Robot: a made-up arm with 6 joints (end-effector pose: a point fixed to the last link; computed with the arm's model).
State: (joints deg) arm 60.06 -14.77 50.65 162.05 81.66 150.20
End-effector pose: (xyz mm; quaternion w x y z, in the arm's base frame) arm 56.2 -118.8 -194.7 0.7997 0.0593 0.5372 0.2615
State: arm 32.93 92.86 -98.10 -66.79 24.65 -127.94
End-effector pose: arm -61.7 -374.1 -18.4 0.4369 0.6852 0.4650 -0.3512
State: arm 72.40 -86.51 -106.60 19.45 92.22 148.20
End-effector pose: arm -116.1 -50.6 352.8 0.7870 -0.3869 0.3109 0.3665
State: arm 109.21 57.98 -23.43 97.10 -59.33 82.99
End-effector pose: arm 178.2 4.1 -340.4 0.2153 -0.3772 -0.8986 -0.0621
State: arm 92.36 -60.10 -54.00 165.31 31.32 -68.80
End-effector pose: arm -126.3 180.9 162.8 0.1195 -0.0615 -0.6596 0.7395
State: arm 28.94 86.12 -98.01 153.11 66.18 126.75
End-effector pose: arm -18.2 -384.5 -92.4 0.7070 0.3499 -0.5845 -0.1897
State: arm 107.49 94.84 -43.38 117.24 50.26 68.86
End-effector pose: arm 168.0 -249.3 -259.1 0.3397 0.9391 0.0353 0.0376
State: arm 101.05 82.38 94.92 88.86 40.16 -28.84
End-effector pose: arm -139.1 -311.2 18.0 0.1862 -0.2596 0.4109 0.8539
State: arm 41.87 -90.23 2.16 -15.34 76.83 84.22
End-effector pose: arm -39.4 246.9 18.2 0.8871 -0.1957 -0.1574 -0.3872
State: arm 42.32 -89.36 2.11 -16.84 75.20 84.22
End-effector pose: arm -37.6 245.6 19.4 0.8902 -0.1800 -0.1510 -0.3902
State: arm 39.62 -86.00 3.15 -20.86 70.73 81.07
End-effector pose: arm -3.4 240.7 15.1 0.8776 -0.1366 -0.1486 -0.4349
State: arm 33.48 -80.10 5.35 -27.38 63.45 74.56
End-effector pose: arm 61.9 221.4 3.3 0.8327 -0.0700 -0.1599 -0.5255
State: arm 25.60 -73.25 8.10 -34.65 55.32 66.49
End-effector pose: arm 131.8 180.9 -14.5 0.7501 -0.0080 -0.1912 -0.6331
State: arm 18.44 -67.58 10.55 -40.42 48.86 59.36
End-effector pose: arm 180.4 133.3 -31.9 0.6567 0.0256 -0.2314 -0.7173
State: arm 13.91 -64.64 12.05 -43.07 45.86 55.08
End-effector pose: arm 202.9 101.9 -42.8 0.5965 0.0308 -0.2609 -0.7584
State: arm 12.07 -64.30 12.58 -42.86 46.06 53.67
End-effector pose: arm 209.5 92.9 -46.2 0.5815 0.0214 -0.2734 -0.7660
